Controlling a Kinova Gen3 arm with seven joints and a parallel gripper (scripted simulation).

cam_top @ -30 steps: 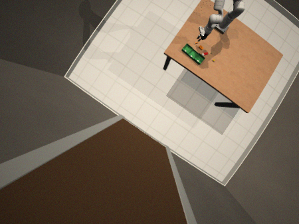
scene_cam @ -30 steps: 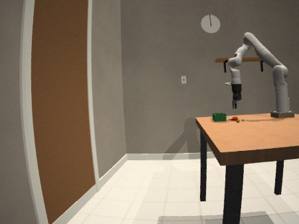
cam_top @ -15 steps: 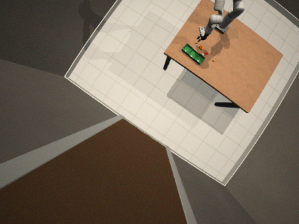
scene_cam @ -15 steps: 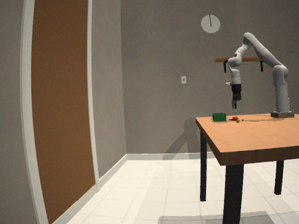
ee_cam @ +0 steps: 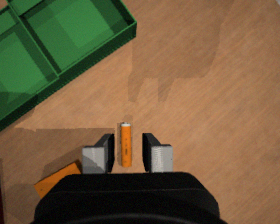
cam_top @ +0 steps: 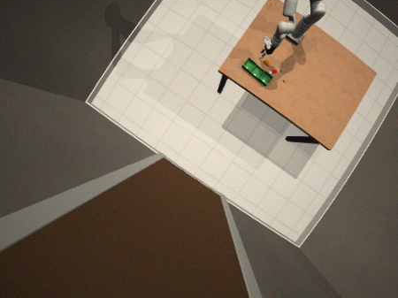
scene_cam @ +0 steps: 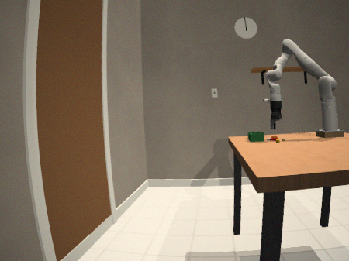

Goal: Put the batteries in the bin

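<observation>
My hand is 10 mm to the right of the orange cylindrical battery and 70 mm above it. Round my hand: green bin strip 130 mm ahead, 40 mm to the left, 50 mm below; orange nine-volt battery 20 mm ahead, 90 mm to the left, 60 mm below; red thing 60 mm ahead, 150 mm to the left, 60 mm below.
</observation>
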